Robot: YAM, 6 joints.
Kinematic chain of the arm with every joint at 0, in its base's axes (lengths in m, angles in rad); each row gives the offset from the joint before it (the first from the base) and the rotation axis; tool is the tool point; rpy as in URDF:
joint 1: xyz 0 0 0.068 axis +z
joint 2: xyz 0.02 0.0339 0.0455 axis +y
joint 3: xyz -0.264 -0.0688 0 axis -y
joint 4: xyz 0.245 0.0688 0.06 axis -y
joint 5: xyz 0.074 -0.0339 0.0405 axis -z
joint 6: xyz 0.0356 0 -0.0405 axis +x
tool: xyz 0 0 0 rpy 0 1.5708 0
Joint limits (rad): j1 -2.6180..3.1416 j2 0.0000..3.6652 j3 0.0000..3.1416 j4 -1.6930..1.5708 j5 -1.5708..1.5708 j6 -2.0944..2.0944
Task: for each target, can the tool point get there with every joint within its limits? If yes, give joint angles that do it. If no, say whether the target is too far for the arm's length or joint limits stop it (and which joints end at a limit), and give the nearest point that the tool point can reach.
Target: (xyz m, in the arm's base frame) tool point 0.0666 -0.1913 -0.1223
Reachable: yes | joints -1.2540 3.0324 1.3349 -1.3158 -0.1041 -0.4358
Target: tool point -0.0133 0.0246 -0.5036
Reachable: no: joint limits stop it (at a limit: joint 2) | nearest point -0.0470 0.0869 -0.3479 | short by 0.171 m
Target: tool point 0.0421 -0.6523 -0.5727
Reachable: no: too far | nearest point 0.0298 -0.4612 -0.3106 | short by 0.325 m
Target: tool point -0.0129 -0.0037 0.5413
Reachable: yes | joints -0.8518 0.7896 1.9089 -1.1776 0.3475 -0.3625
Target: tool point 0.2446 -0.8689 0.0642
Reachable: no: too far | nearest point 0.1747 -0.6207 0.0786 | short by 0.258 m
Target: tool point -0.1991 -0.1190 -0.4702
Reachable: no: joint limits stop it (at a limit: joint 2) | nearest point -0.2020 -0.1207 -0.3801 | short by 0.090 m
